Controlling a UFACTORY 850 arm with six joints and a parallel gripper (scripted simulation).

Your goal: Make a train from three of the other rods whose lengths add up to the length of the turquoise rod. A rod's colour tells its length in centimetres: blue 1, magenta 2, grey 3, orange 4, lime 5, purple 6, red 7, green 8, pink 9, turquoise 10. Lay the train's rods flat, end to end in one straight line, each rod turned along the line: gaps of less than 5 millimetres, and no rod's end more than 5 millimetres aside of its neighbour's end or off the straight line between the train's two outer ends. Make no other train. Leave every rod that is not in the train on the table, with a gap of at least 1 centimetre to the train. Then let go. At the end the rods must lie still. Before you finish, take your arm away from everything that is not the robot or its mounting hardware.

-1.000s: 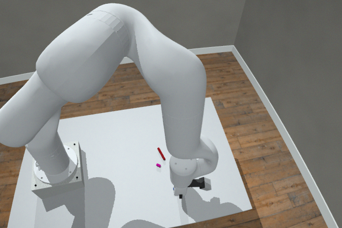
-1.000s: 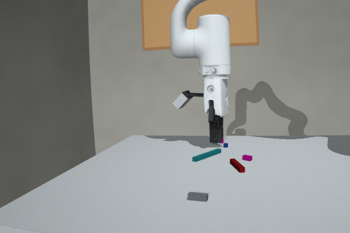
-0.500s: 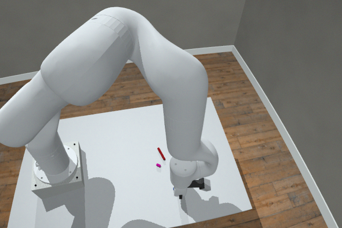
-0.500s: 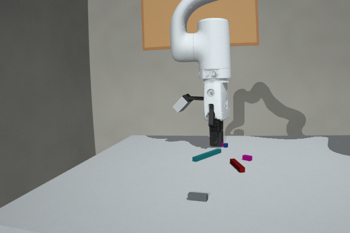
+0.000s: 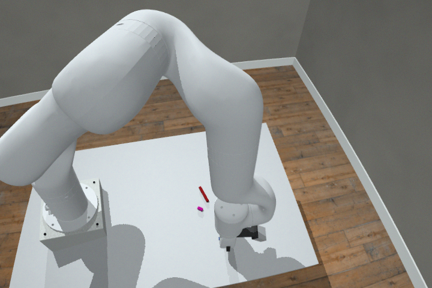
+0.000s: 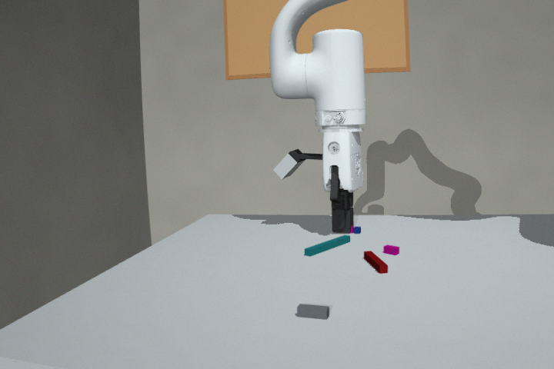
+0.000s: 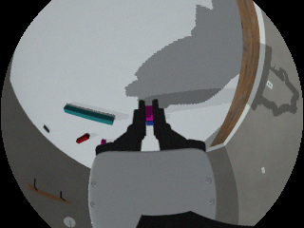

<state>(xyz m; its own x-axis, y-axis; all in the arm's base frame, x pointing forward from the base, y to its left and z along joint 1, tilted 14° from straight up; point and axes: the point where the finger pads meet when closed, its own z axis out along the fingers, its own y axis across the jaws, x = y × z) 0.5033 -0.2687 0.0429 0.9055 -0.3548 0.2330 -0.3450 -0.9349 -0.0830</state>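
Now: the blue rod 20 mm below my hand, 20 mm behind it and 10 mm to the left of it. The rest, counted from my hand: turquoise rod 100 mm to the left, 30 mm ahead, 20 mm below; then grey rod 350 mm to the left, 70 mm ahead, 20 mm below; then red rod 200 mm to the left, 20 mm below, 20 mm behind.
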